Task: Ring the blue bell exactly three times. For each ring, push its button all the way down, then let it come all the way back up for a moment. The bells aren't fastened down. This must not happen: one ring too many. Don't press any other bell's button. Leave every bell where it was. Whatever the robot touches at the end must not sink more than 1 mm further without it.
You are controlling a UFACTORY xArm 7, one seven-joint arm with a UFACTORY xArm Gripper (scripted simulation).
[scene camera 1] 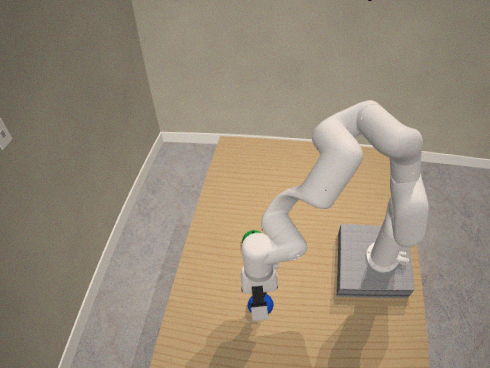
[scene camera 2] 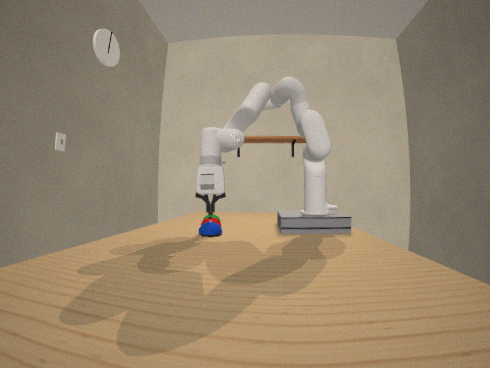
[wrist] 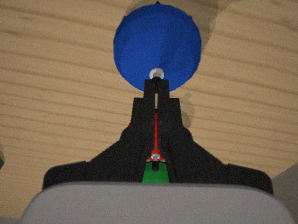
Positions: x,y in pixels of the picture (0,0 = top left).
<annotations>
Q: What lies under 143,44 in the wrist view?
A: A blue bell.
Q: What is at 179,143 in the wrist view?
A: My gripper.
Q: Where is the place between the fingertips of my gripper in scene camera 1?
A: At 260,296
</annotations>
